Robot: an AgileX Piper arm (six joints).
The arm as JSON. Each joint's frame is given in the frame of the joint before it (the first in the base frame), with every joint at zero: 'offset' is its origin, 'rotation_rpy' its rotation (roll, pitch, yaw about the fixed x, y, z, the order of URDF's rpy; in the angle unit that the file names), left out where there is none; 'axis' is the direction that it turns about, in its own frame. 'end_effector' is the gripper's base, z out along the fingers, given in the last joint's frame.
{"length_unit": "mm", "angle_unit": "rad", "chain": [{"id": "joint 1", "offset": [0.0, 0.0, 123.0], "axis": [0.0, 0.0, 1.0]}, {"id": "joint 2", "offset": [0.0, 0.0, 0.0], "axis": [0.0, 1.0, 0.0]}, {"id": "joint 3", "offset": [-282.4, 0.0, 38.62], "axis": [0.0, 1.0, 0.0]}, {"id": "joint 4", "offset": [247.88, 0.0, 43.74], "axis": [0.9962, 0.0, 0.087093]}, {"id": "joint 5", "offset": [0.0, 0.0, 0.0], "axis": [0.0, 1.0, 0.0]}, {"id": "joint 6", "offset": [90.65, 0.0, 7.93], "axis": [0.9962, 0.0, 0.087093]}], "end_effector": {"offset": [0.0, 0.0, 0.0], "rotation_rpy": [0.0, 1.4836, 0.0]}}
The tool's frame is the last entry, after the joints.
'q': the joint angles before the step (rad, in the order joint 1, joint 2, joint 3, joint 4, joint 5, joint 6). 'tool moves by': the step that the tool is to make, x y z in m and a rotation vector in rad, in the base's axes. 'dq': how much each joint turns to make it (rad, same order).
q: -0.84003, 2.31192, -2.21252, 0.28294, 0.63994, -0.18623
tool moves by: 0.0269, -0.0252, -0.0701, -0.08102, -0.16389, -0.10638
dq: 0.01665, 0.17295, 0.00066, 0.07548, -0.36265, 0.00447
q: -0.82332, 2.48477, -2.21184, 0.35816, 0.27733, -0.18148
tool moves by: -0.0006, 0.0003, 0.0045, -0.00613, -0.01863, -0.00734
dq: 0.00000, -0.00983, 0.00749, 0.01124, -0.01580, -0.00058
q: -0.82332, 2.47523, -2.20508, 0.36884, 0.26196, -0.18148
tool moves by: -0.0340, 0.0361, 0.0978, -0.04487, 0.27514, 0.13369
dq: -0.00109, -0.23443, 0.00019, -0.21387, 0.40372, -0.03450
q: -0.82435, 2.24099, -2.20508, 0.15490, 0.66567, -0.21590
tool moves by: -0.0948, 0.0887, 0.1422, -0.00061, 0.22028, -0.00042
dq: 0.00000, -0.38874, 0.00820, -0.16311, 0.52968, 0.00009
